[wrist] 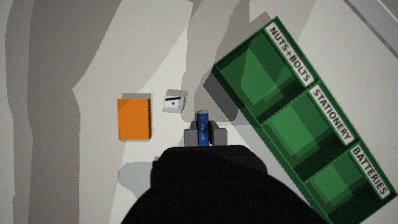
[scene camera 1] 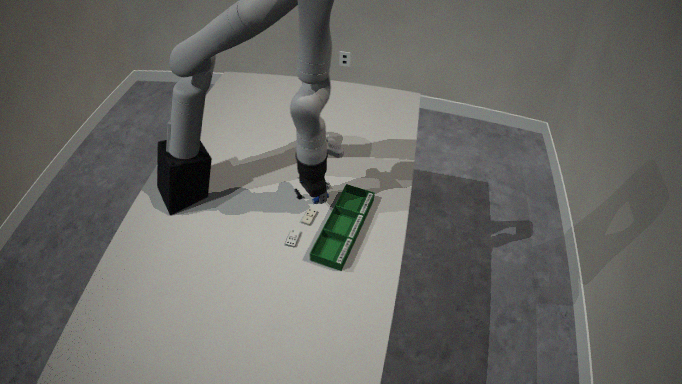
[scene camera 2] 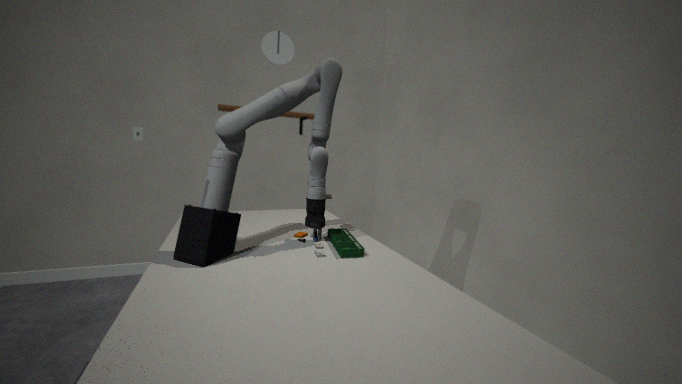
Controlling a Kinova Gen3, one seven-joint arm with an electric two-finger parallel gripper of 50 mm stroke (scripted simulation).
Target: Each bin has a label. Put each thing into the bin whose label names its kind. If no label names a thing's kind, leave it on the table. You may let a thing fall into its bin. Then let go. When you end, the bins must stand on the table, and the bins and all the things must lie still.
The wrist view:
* gripper: 203, 128
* green three-part bin: 268, 82
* orange flat block: 134, 115
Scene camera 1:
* gripper: 321, 199
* green three-part bin: 340, 231
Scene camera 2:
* green three-part bin: 346, 248
